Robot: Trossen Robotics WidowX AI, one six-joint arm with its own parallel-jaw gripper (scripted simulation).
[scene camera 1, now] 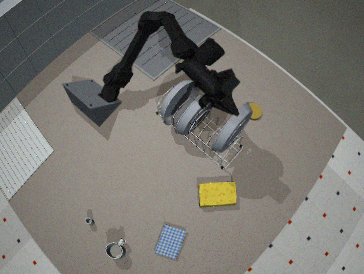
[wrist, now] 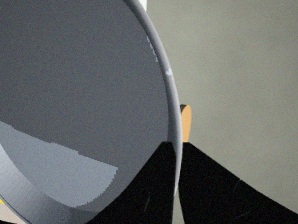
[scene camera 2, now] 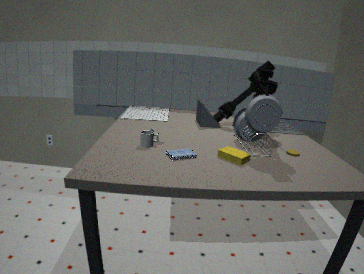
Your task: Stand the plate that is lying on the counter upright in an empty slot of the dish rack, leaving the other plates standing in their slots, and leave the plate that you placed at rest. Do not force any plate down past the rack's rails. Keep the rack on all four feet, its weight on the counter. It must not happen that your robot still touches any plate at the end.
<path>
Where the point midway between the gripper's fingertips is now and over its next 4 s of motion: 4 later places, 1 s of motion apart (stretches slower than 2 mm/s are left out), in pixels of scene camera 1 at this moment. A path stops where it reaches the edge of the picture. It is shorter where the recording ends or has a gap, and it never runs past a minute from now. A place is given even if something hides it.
The gripper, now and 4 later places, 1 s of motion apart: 237, 115; 236, 117; 236, 119; 235, 122; 234, 124
</path>
